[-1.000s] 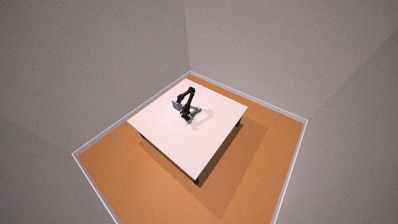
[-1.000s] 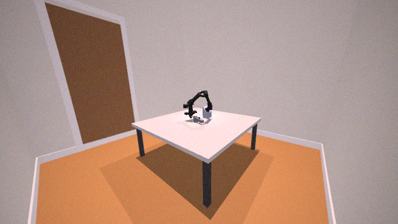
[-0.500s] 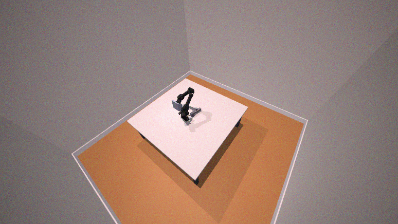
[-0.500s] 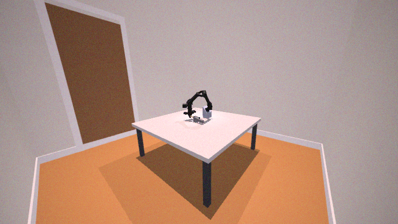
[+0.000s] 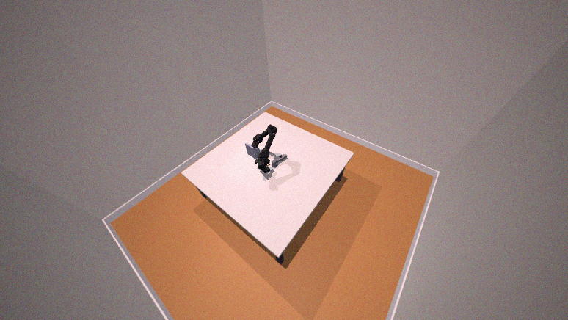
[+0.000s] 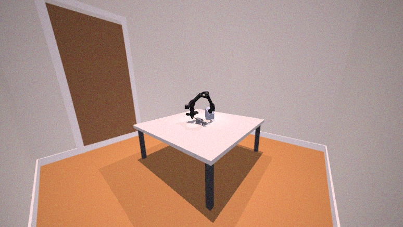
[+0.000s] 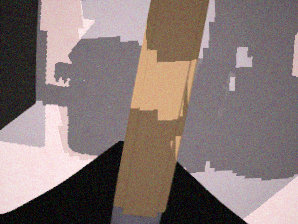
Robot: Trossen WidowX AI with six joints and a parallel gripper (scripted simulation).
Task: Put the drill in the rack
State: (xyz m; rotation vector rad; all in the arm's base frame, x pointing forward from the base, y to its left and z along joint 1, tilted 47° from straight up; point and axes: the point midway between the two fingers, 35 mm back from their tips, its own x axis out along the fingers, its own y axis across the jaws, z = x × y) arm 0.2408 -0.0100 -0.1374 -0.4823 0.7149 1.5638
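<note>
My gripper tip is now 40 mm to the right of the drill and 30 mm below it. From my gripper tip the other things lie so: key: 20 mm ahead, 230 mm to the left, 20 mm above; then dark box: 70 mm behind, 50 mm to the left, 10 mm below.
</note>
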